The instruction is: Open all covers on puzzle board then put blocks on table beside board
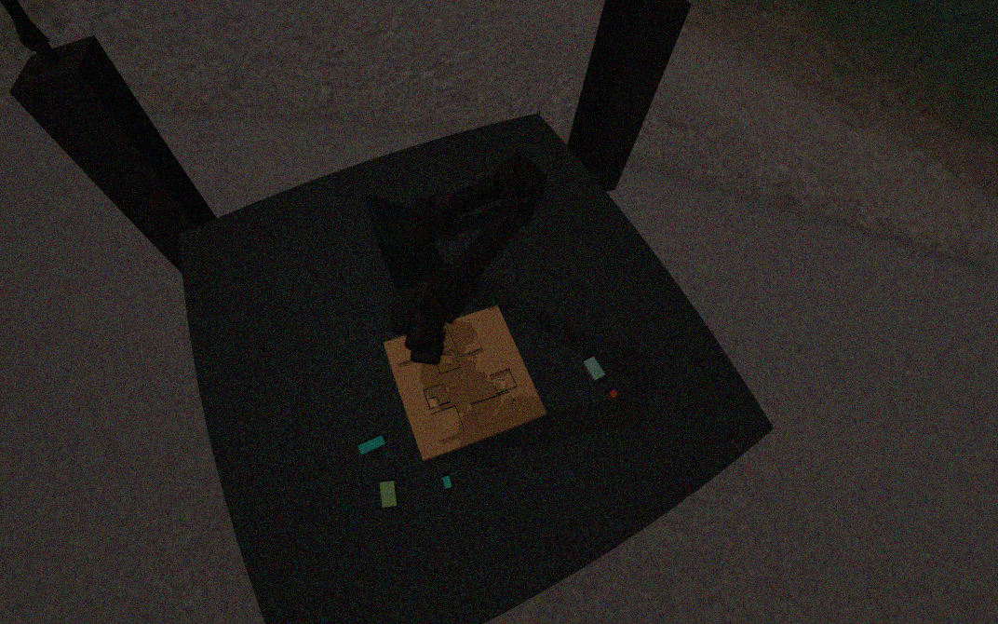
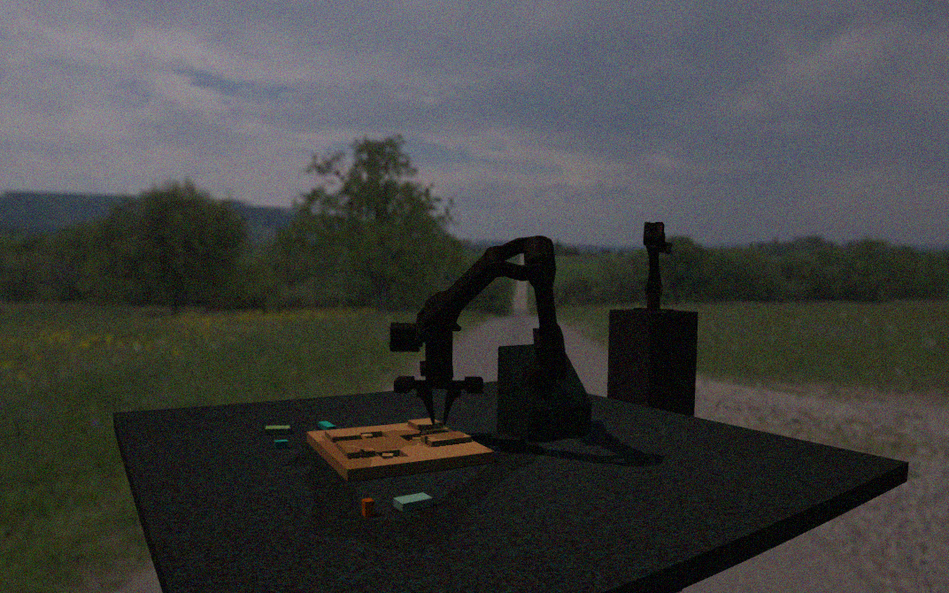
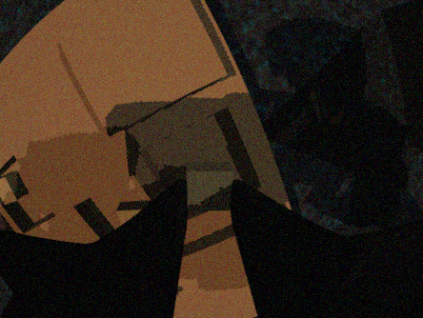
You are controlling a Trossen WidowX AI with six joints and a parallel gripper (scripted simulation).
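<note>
Right now my gripper tip is 11 cm short of the tan puzzle board, 2 cm above it and 1 cm to the right of it. Also, from my gripper tip: pale teal block 34 cm to the left, 19 cm ahead, 3 cm below; then green block 31 cm ahead, 21 cm to the right, 3 cm below; then small teal block 32 cm ahead, 8 cm to the right, 3 cm below.
</note>
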